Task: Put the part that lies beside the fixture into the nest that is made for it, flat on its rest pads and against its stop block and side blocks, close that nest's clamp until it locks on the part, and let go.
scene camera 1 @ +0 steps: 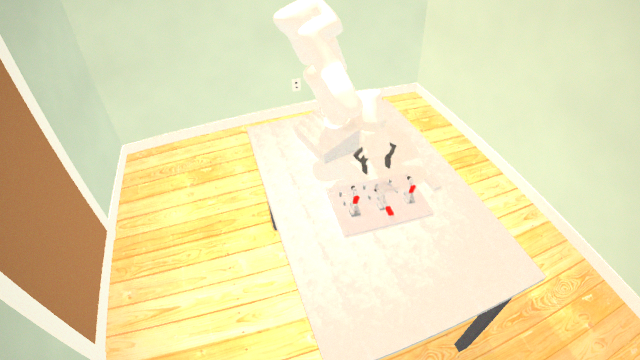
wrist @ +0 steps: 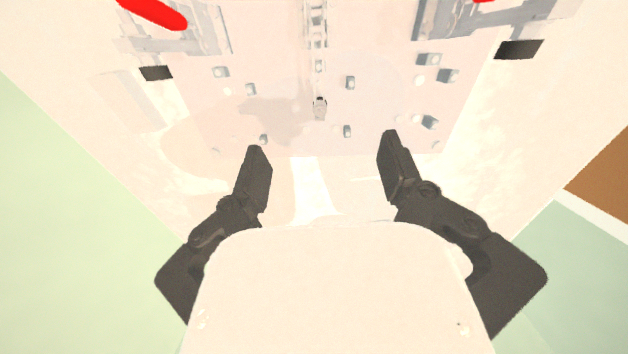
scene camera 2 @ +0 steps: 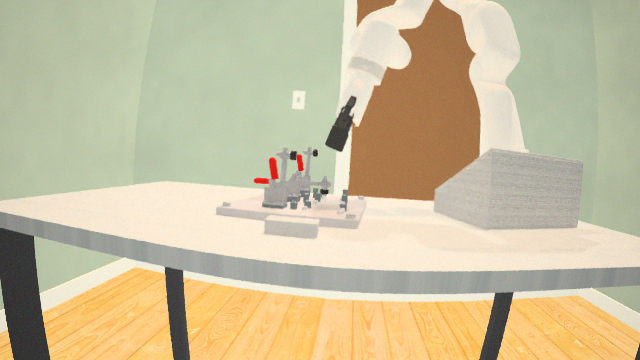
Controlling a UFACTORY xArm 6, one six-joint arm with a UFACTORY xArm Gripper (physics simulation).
Note:
The pictures show: my gripper, a pale grey flat part and a toggle clamp with red handle.
My gripper is seen too in scene camera 1 and in the wrist view.

